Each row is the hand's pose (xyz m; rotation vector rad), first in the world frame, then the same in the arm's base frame.
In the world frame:
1: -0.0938 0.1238 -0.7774 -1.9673 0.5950 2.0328
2: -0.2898 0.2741 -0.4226 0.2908 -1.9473 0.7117
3: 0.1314 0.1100 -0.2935 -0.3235 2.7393 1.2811
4: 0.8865 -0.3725 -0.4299 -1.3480 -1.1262 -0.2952
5: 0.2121 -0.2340 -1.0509 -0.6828 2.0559 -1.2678
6: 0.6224 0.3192 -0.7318 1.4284 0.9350 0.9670
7: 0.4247 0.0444 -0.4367 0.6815 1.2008 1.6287
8: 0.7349 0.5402 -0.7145 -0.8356 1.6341 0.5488
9: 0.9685 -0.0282 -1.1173 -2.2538 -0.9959 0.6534
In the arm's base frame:
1: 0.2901 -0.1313 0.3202 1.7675 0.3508 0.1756
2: 0.0285 -0.4739 0.2868 -0.6161 0.8298 -2.1769
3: -0.2405 -0.0973 0.3693 -2.5552 1.1765 -0.7210
4: -0.3699 0.7611 0.6301 0.2240 2.6464 -0.8721
5: 0.4511 0.3395 0.5412 -1.1640 -0.5565 -0.9186
6: -0.0459 0.4357 -0.0245 -1.2479 1.1809 1.6670
7: -0.2178 0.2334 0.3378 -2.2850 1.2528 1.4824
8: -0.1233 0.4671 -0.2586 -2.6351 -0.4712 0.0261
9: 0.2014 0.9789 0.1568 0.6686 1.7297 -0.0880

